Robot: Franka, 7 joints.
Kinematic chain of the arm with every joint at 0, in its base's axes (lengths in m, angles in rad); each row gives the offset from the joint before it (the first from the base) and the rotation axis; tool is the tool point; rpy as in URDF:
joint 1: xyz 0 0 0.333 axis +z
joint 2: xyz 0 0 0 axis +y
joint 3: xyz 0 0 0.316 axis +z
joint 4: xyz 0.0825 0 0 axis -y
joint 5: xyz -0.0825 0 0.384 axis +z
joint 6: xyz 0 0 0 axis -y
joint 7: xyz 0.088 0 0 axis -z
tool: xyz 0 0 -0.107 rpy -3.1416 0 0
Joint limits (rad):
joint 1: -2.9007..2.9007
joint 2: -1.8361..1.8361
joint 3: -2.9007..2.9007
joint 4: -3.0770..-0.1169
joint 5: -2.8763..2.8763
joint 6: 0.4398..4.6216
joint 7: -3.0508..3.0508
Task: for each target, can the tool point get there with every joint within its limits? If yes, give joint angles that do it. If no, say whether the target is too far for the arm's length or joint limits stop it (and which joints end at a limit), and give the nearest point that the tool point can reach.
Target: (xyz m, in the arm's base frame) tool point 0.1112 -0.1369 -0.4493
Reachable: no: joint limits stop it (at a limit: joint 2) | nearest point 0.1217 -0.1498 -0.3530 | short by 0.098 m
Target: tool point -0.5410 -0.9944 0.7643
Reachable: no: too far | nearest point -0.3831 -0.7042 0.6384 | short by 0.354 m
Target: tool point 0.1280 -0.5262 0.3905
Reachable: yes | joints 0.6555 -0.3643 -2.0671 -1.9907 0.8041 1.6233 -0.6340
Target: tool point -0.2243 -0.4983 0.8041
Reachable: yes | joints 0.6955 -0.4804 -2.2066 -1.1765 0.2548 4.2931 -1.1394
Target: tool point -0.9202 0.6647 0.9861
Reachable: no: too far | nearest point -0.6028 0.4354 0.7608 | short by 0.452 m
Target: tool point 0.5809 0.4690 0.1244
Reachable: yes | joints 0.4256 1.1560 0.2370 -1.3426 -0.7438 3.2772 1.5122
